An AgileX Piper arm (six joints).
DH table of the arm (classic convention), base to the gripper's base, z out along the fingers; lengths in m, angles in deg. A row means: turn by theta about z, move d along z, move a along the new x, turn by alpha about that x. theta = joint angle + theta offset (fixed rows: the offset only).
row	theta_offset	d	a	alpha
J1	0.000	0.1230	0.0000	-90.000
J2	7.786	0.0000	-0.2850	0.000
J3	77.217	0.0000	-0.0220	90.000
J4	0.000	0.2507	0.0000	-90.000
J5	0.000	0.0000	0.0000	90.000
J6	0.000	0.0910	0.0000	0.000
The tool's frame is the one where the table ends.
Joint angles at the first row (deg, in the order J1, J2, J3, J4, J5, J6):
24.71, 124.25, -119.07, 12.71, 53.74, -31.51
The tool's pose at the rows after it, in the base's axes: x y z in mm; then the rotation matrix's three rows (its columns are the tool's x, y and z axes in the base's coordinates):
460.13 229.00 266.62; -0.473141 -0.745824 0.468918; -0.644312 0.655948 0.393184; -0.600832 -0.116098 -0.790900
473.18 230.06 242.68; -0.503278 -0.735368 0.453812; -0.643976 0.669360 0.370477; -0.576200 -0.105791 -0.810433
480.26 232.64 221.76; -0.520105 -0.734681 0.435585; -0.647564 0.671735 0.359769; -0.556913 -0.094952 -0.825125
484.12 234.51 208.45; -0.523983 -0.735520 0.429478; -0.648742 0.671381 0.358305; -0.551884 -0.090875 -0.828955
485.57 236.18 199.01; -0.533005 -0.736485 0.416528; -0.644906 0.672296 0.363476; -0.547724 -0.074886 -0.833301
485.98 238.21 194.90; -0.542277 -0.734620 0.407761; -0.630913 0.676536 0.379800; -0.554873 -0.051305 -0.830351
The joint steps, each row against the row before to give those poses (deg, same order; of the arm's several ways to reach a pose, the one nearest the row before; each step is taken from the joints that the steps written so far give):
0.13, 5.23, -5.45, -1.29, 0.09, 1.69
-0.39, 4.31, -2.98, -0.81, 0.39, 1.09
-0.05, 3.03, -1.31, -0.09, -0.23, 0.23
0.00, 1.67, -0.28, 0.22, -0.95, -0.25
0.00, 1.06, 0.00, 0.79, -0.37, -0.13
0.00, 0.51, 0.01, 1.43, -0.39, 0.00

